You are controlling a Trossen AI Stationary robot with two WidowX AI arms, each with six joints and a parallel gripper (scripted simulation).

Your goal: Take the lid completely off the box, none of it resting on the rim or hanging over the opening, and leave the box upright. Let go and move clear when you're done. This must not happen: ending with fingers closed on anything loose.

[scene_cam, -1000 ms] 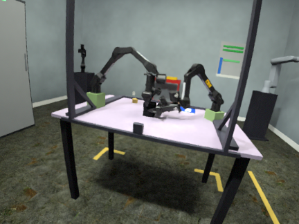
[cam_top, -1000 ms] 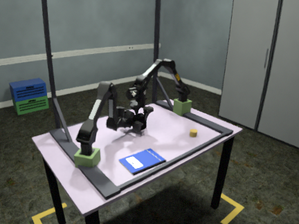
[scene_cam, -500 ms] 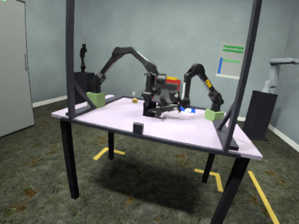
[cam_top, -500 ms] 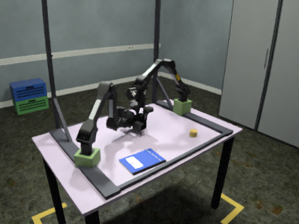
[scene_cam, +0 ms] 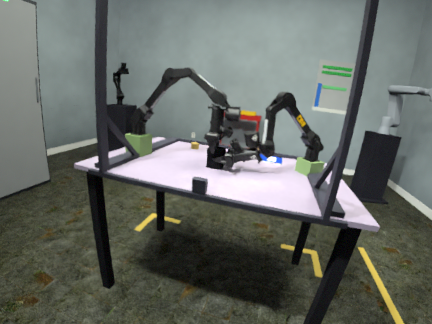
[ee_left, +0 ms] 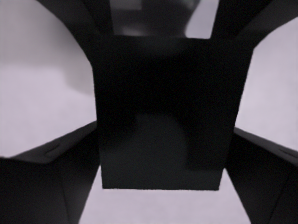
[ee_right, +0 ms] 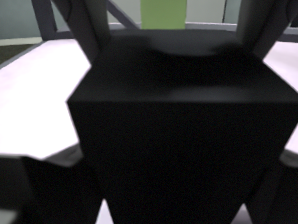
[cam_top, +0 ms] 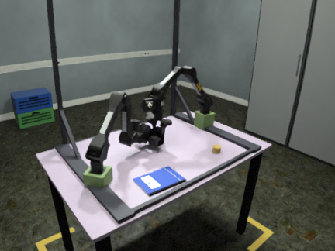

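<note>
Now: the black box 10 mm to the right of my left hand and 60 mm below it. From my left hand the other things lie so: black lid: 10 mm to the right, 30 mm below.
Right now the black box is 30 mm to the left of my right hand and 10 mm below it. The rest, counted from my right hand: black lid (30 mm to the left, 30 mm above).
</note>
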